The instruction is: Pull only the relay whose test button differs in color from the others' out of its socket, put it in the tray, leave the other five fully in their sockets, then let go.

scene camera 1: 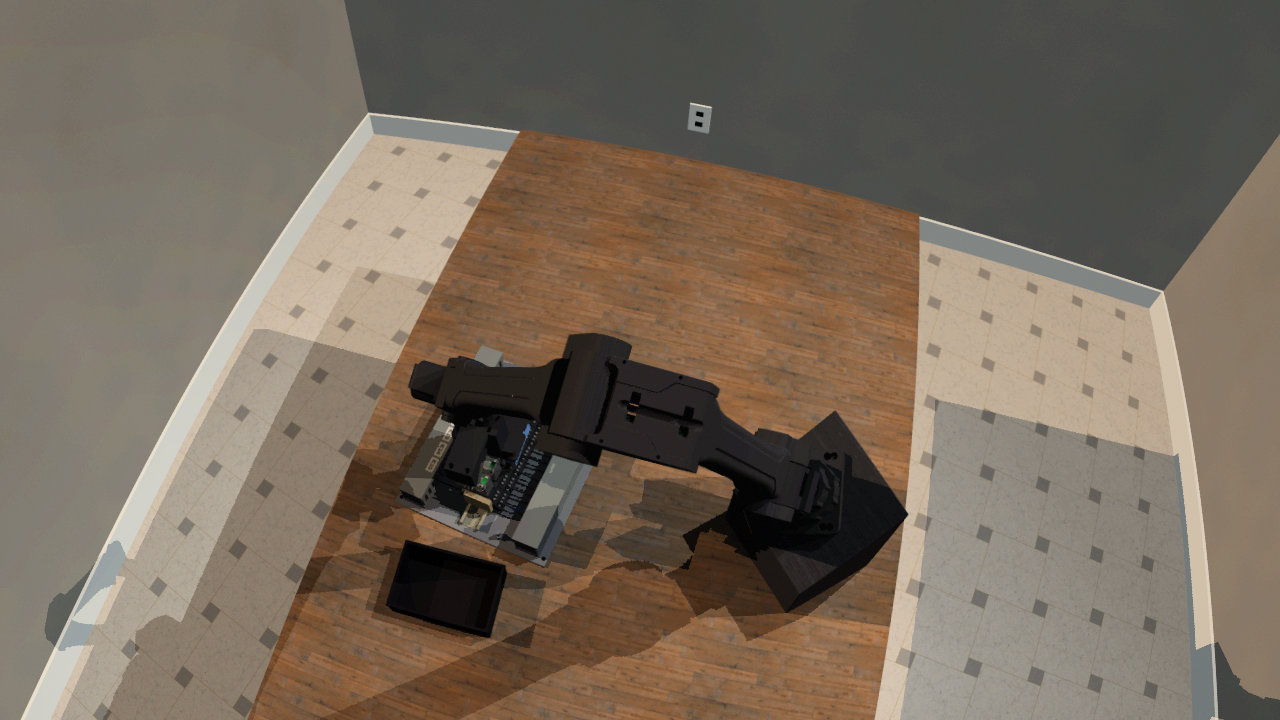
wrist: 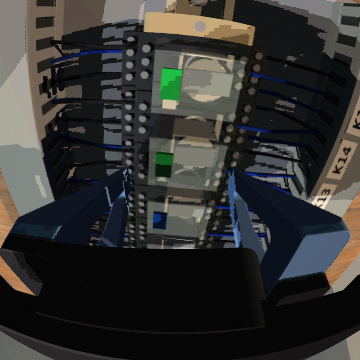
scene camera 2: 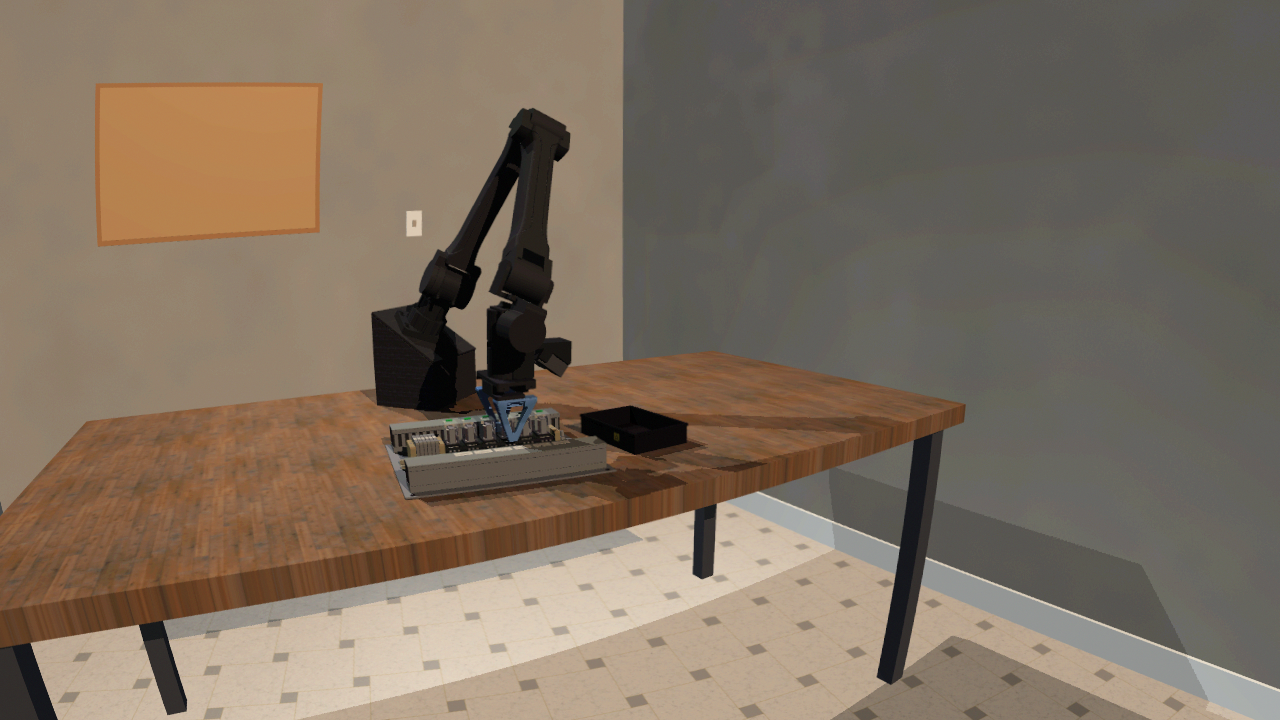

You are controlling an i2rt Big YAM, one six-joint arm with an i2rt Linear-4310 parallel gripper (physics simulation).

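Frame: origin at the arm's base, x ahead, y left, z up, level; millimetres.
Where they show: gripper, fingertip midpoint: [scene camera 1: 499, 457] [wrist: 178, 176] [scene camera 2: 506, 436]; arm's base, link origin: [scene camera 1: 814, 492] [scene camera 2: 420, 330].
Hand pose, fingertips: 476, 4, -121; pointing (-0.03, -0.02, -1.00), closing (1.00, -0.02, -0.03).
Note:
Things, the pixels of their top centre, and the offset from my fingertips, as dx, dy, dz. "pt": a spot on its surface instead.
- relay with the blue test button, top centre: [wrist: 171, 259] [scene camera 2: 486, 417] -3, -30, +34
- top, surface spot: [wrist: 205, 86] pt +11, +59, +33
- black tray, top centre: [scene camera 1: 444, 585] [scene camera 2: 632, 418] +12, +233, +0
- tan end block, top centre: [wrist: 199, 25] [scene camera 1: 476, 497] [scene camera 2: 552, 427] +10, +79, +5
The relay with the blue test button [wrist: 182, 221] sits in the socket row in the wrist view, low between my fingers. Two relays with green buttons, one at the top [wrist: 205, 86] and one below it [wrist: 192, 155], sit in the same row ahead of it. My gripper [wrist: 178, 176] [scene camera 2: 504, 429] is partly open and empty, with one blue finger on each side of the row, low over the panel. In scene camera 1 the arm mostly hides it. The remaining relays are hidden or unclear in the wrist view. The black tray [scene camera 1: 454, 554] [scene camera 2: 662, 437] stands beside the panel's end and looks empty.
A grey wire duct [scene camera 1: 553, 505] [scene camera 2: 510, 469] runs along a long side of the panel, with another duct opposite. A tan end block [wrist: 170, 24] closes the relay row. Dark and blue wires run along both sides of the sockets. Labels K14 [wrist: 342, 160] and K13 lie at the right.

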